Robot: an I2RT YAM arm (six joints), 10 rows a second.
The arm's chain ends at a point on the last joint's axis. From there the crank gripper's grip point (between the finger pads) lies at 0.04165 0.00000 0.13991 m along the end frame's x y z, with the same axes.
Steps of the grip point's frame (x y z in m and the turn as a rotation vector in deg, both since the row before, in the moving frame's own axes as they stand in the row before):
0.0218, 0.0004, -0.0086, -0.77, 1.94, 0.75
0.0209, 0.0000, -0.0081, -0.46, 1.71, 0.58
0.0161, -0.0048, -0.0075, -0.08, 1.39, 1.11
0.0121, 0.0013, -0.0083, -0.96, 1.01, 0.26
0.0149, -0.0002, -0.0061, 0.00, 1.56, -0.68
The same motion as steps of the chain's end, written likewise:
0.0171, -0.0020, -0.0071, -0.77, 1.94, 0.75
0.0168, -0.0016, -0.0068, -0.46, 1.71, 0.58
0.0127, -0.0058, -0.0064, -0.08, 1.39, 1.11
0.0096, -0.0012, -0.0075, -0.96, 1.01, 0.26
0.0111, 0.0003, -0.0049, 0.00, 1.56, -0.68

